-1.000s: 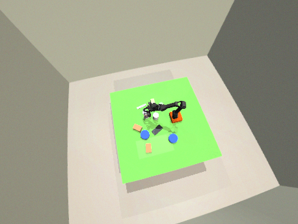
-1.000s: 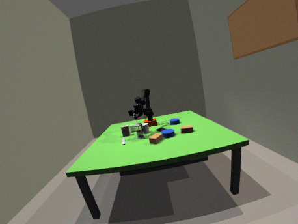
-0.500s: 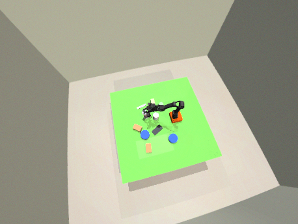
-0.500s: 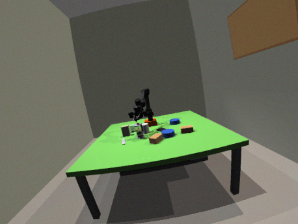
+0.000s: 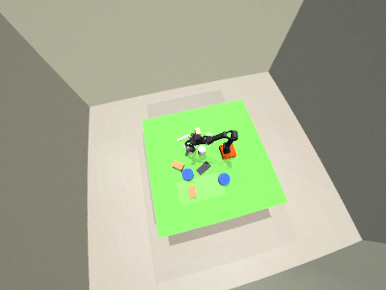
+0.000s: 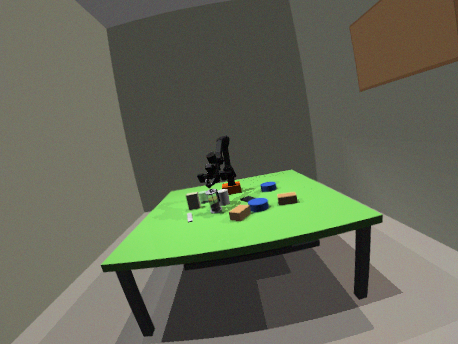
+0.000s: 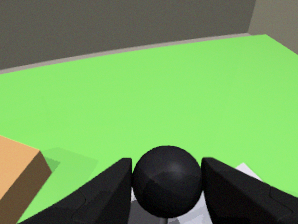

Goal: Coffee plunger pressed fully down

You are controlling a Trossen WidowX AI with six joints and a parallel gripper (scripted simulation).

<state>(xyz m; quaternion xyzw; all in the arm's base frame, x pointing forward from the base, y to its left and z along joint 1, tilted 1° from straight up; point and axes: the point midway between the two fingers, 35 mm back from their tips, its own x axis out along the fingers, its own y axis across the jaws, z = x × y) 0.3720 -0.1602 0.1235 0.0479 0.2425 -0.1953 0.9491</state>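
The coffee press is 30 mm behind my gripper tip, 20 mm to the left of it and 80 mm below it. From my gripper tip the other things lie so: white bar: 20 mm behind, 160 mm to the right, 180 mm below; then dark flat plate: 110 mm behind, 260 mm to the left, 180 mm below.
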